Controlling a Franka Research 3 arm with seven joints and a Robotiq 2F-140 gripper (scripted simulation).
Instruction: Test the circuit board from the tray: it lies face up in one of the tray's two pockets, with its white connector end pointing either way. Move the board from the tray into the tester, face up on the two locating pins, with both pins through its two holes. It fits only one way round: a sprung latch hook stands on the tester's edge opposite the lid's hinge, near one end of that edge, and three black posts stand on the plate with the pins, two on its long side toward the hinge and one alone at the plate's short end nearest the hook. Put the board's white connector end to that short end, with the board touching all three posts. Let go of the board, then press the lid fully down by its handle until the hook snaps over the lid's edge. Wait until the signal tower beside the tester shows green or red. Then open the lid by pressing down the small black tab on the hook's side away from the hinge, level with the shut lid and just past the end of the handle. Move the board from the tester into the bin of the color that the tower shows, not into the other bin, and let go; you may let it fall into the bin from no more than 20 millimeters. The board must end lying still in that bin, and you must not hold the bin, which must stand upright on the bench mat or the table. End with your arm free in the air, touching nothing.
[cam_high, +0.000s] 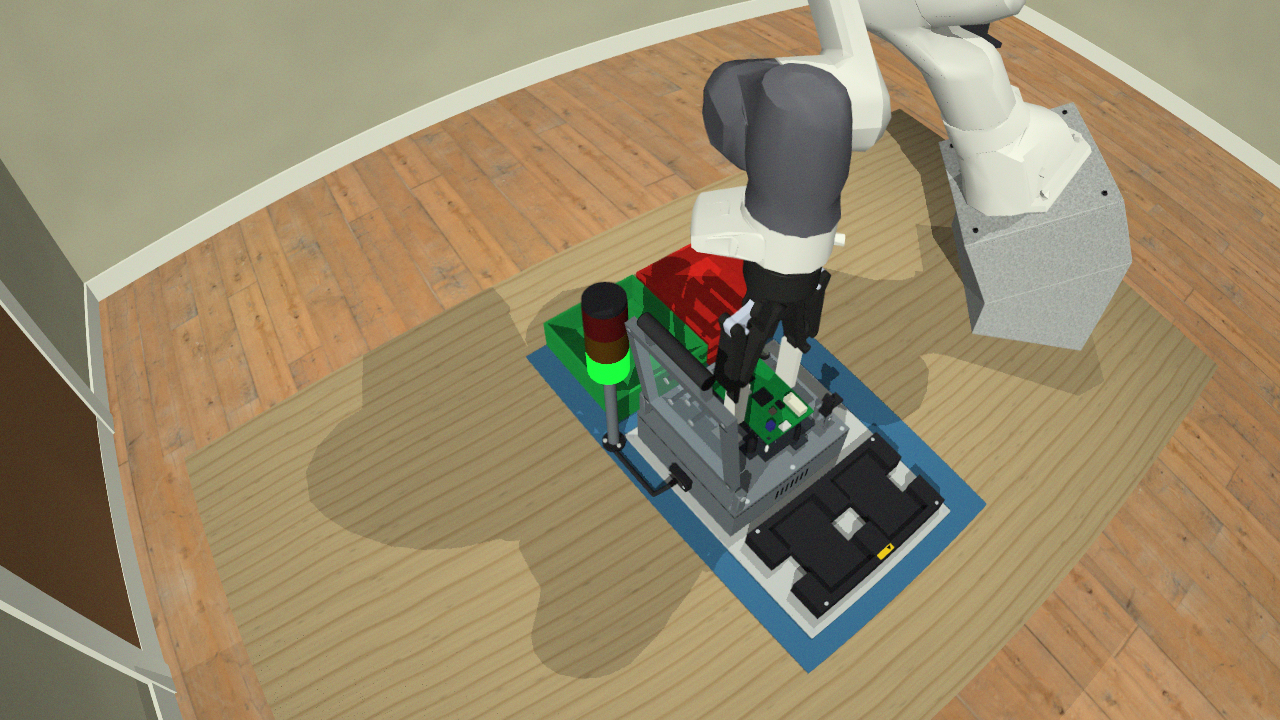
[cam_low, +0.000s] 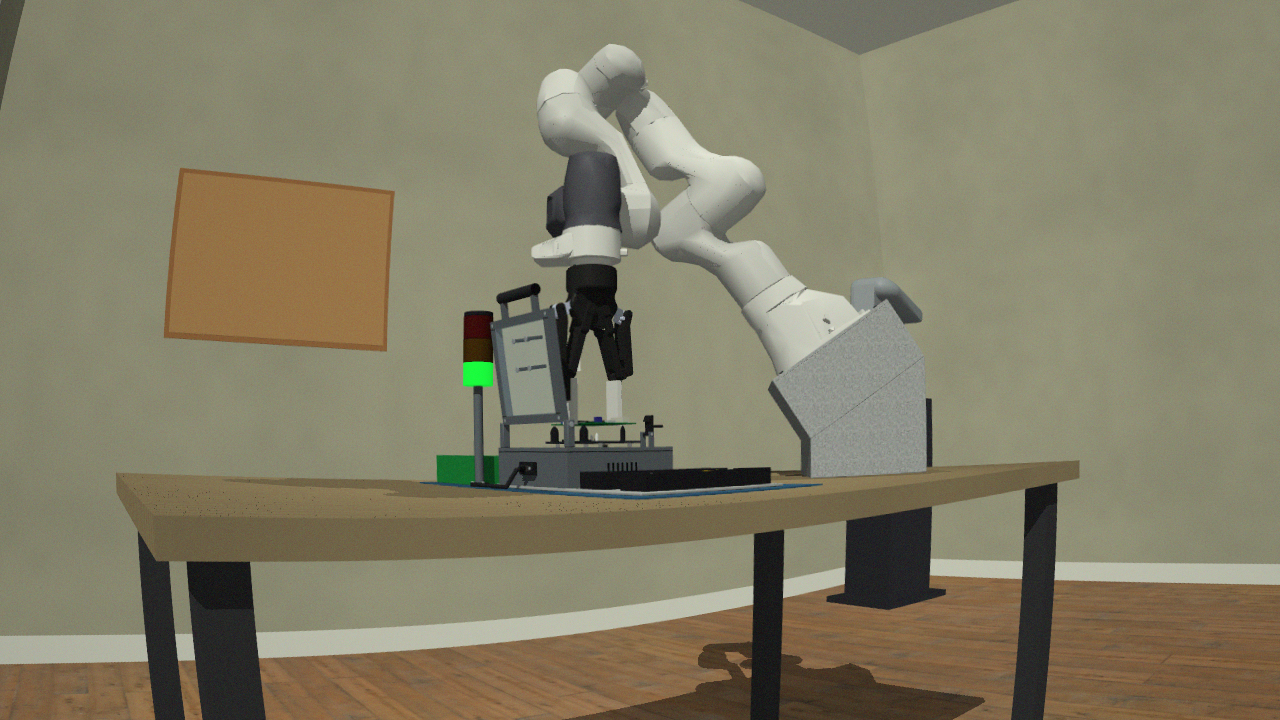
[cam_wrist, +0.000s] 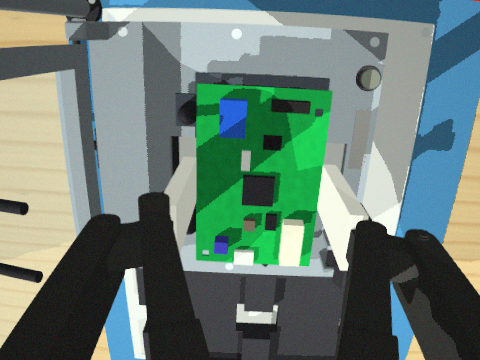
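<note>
My gripper is now 5 cm above the tester plate and 1 cm to the right of it. The rest, counted from my hand: clear lid 11 cm ahead, 6 cm above, 2 cm to the left; latch hook 7 cm behind, 5 cm to the left, 3 cm below; green circuit board 2 cm below.
</note>
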